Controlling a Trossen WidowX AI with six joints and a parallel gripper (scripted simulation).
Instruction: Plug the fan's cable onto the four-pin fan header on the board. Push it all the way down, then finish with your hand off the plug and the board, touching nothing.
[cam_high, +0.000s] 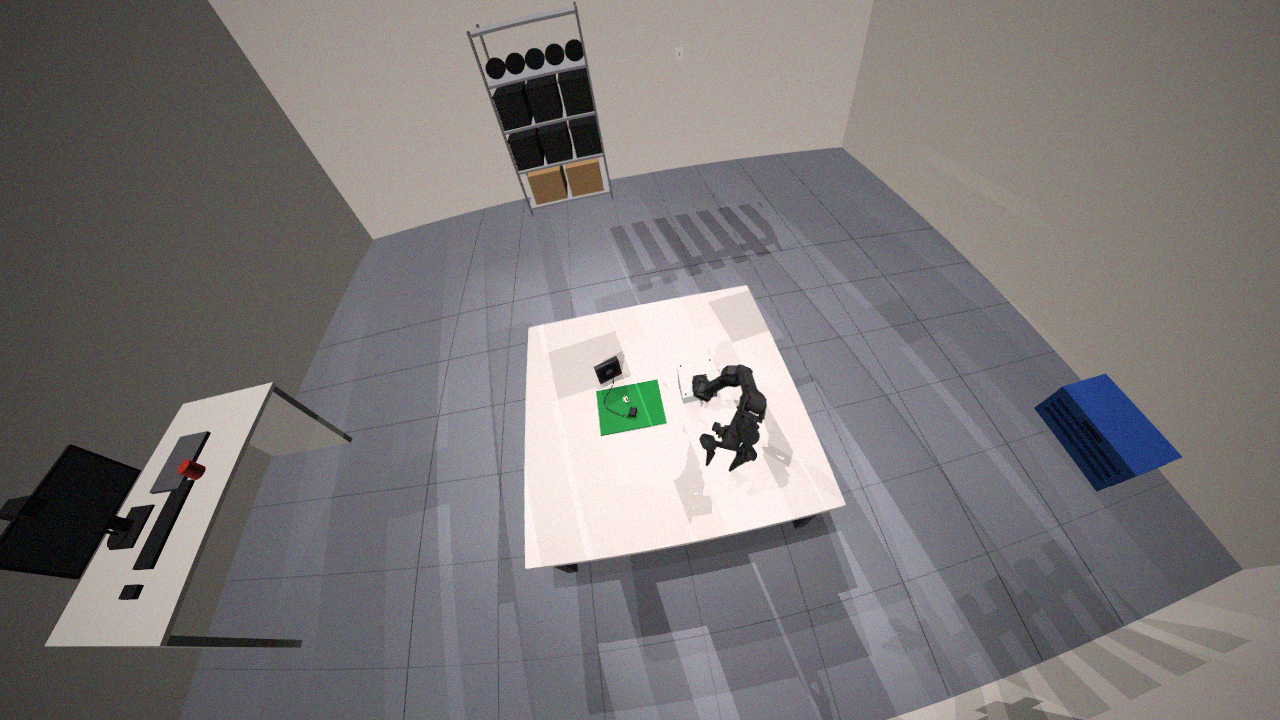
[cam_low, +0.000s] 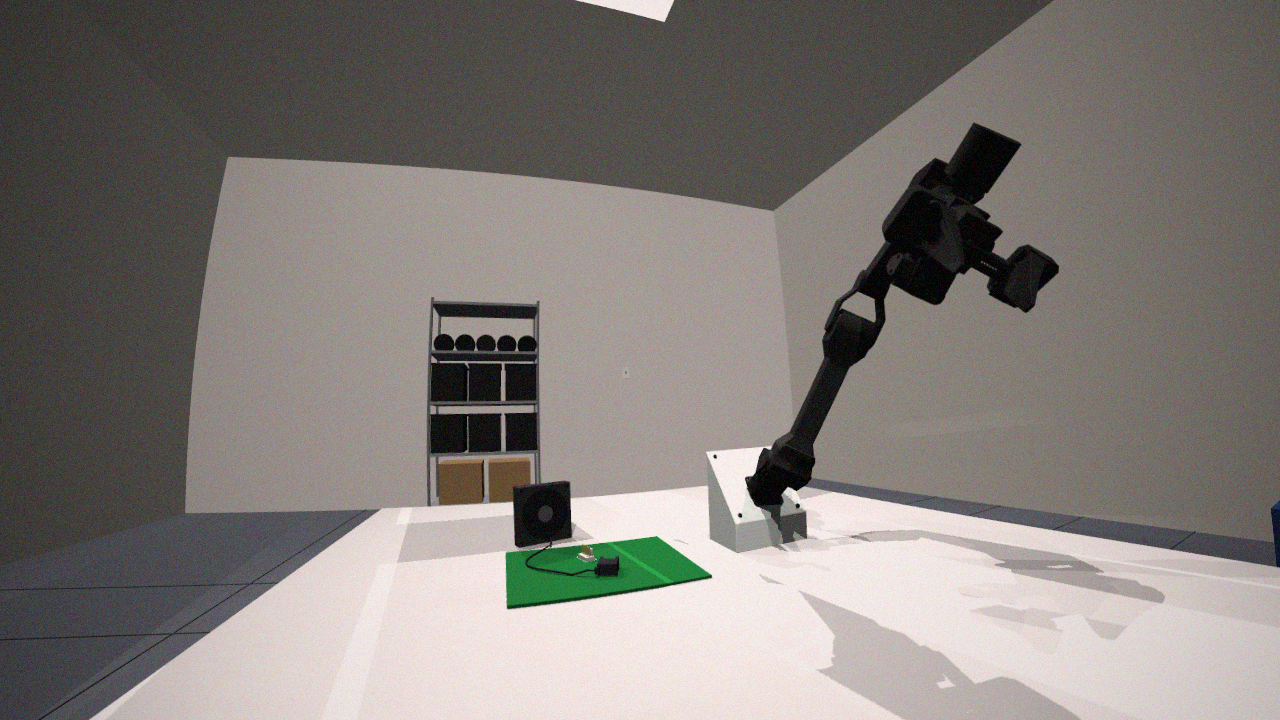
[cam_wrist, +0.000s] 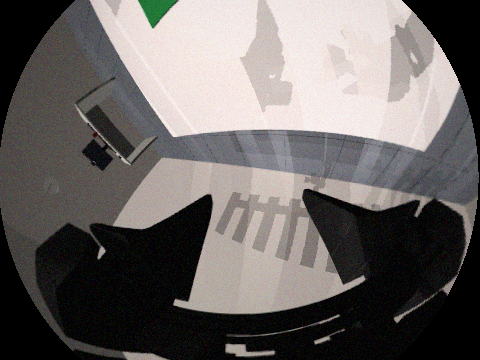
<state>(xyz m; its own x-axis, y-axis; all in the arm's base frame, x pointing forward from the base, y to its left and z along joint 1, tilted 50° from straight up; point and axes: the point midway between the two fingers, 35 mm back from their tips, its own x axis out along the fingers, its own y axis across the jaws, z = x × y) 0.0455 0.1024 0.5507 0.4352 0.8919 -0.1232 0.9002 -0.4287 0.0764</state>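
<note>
Right now the dark plug is 46 cm to the right of my gripper tip, 34 cm below it and 28 cm ahead of it. From my gripper tip the other things lie so: pale four-pin header: 53 cm to the right, 35 cm below, 30 cm ahead; green board: 49 cm to the right, 37 cm below, 29 cm ahead; black fan: 67 cm to the right, 36 cm ahead, 29 cm below.
</note>
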